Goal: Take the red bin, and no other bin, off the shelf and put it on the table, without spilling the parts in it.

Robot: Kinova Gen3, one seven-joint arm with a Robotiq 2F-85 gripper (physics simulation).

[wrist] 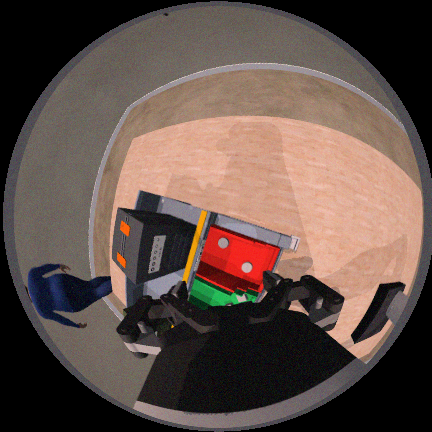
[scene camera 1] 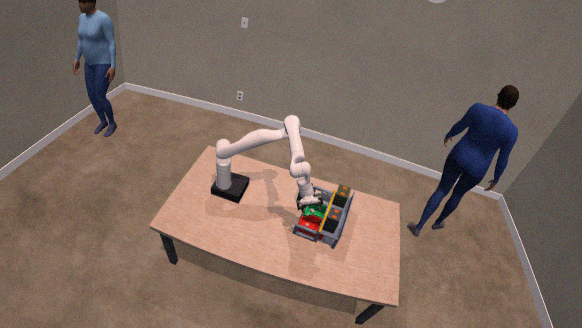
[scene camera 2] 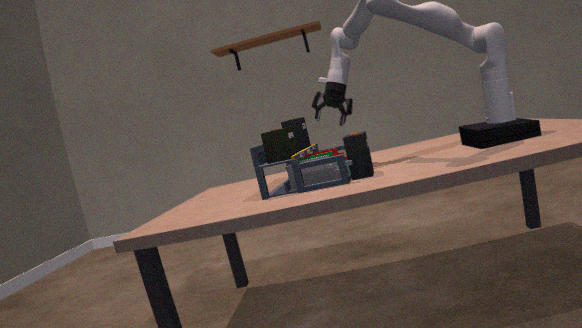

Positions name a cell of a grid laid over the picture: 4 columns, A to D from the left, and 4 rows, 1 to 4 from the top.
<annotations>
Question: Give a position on a red bin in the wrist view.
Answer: C3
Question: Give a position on a green bin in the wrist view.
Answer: B3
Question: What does the black box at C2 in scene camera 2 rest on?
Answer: The table.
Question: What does the gripper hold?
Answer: Nothing.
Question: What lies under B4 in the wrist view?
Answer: The gripper.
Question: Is the gripper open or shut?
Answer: Open.
</annotations>
